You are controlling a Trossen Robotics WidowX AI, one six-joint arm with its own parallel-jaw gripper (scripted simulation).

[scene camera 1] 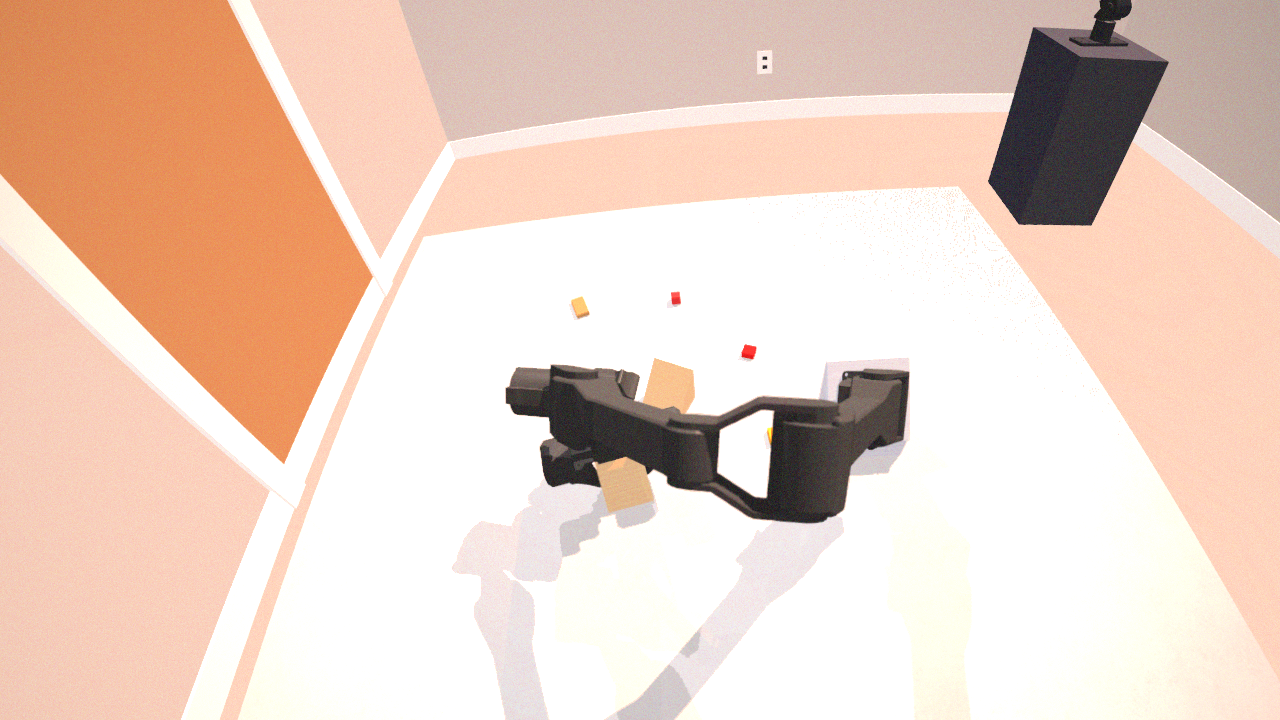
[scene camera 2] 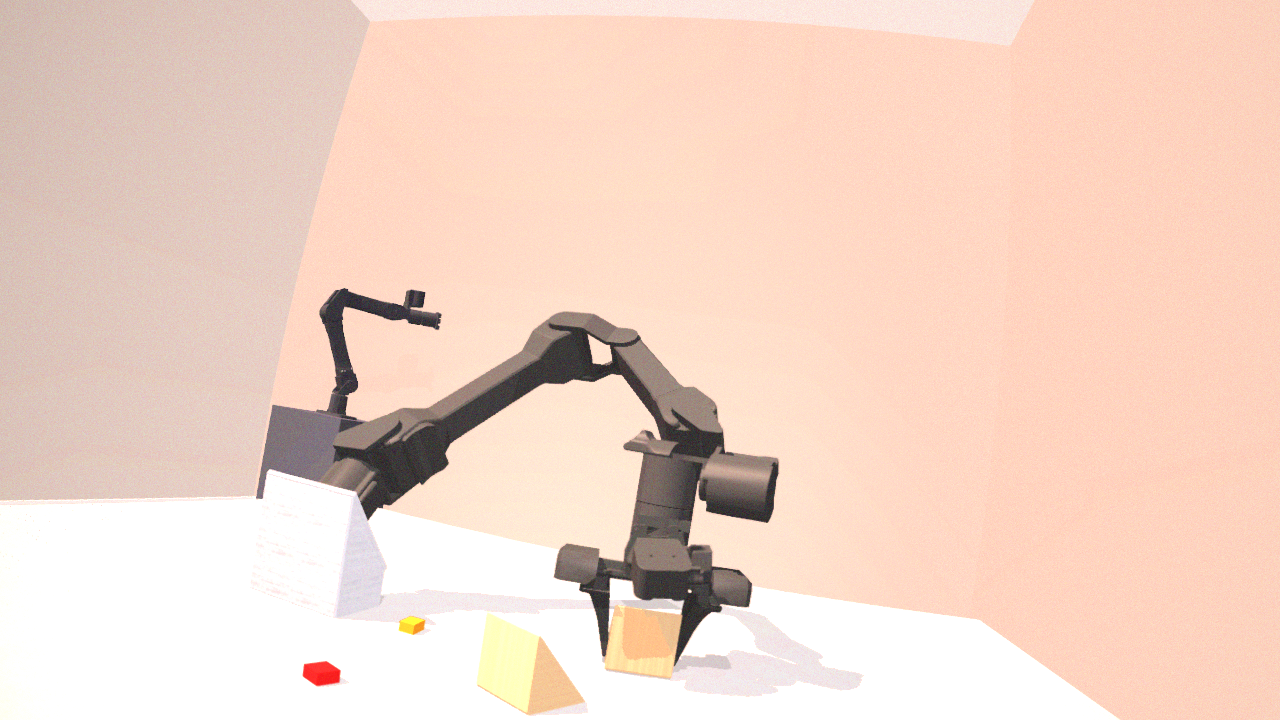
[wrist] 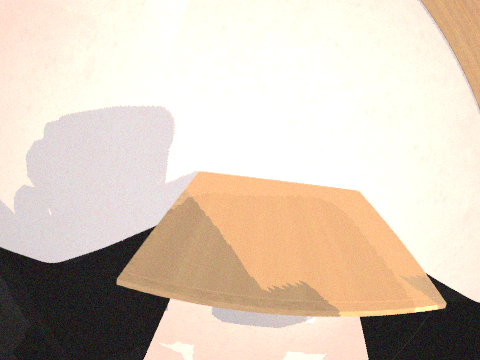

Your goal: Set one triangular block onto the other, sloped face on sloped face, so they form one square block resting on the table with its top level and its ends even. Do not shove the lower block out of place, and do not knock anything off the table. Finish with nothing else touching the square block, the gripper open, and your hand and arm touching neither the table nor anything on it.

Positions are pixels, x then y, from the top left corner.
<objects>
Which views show the wooden triangular block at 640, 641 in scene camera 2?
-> Scene camera 1, scene camera 2 and the wrist view: all of them.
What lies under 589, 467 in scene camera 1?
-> My gripper.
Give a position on a wooden triangular block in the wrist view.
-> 255, 245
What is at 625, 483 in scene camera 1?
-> A wooden triangular block.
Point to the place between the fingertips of my gripper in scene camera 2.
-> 638, 660
</objects>
